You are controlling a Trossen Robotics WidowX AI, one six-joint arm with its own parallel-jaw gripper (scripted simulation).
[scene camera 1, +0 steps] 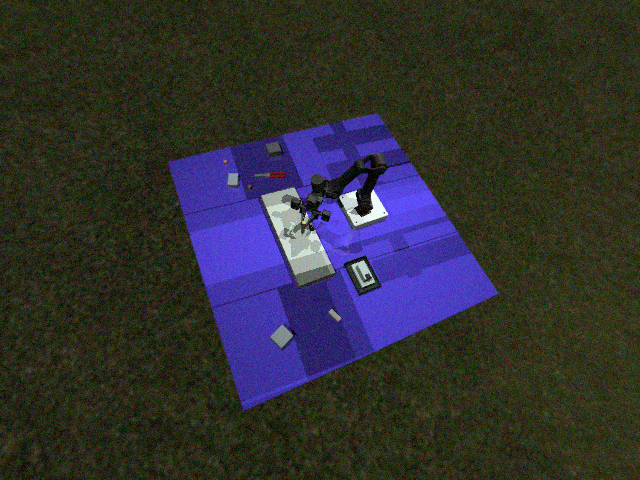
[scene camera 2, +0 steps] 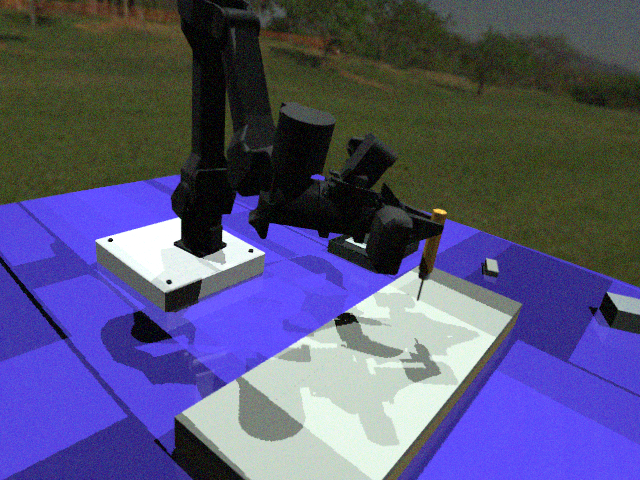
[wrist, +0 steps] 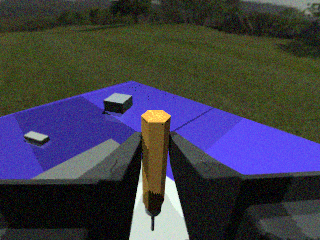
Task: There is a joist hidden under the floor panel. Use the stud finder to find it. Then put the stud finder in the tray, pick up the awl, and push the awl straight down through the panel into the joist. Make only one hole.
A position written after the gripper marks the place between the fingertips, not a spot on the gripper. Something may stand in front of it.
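Observation:
Gripper (scene camera 2: 439, 226), also (wrist: 155, 138), carrying an awl (scene camera 2: 431, 244), also (wrist: 155, 124). Tray visible (scene camera 2: 336, 246).

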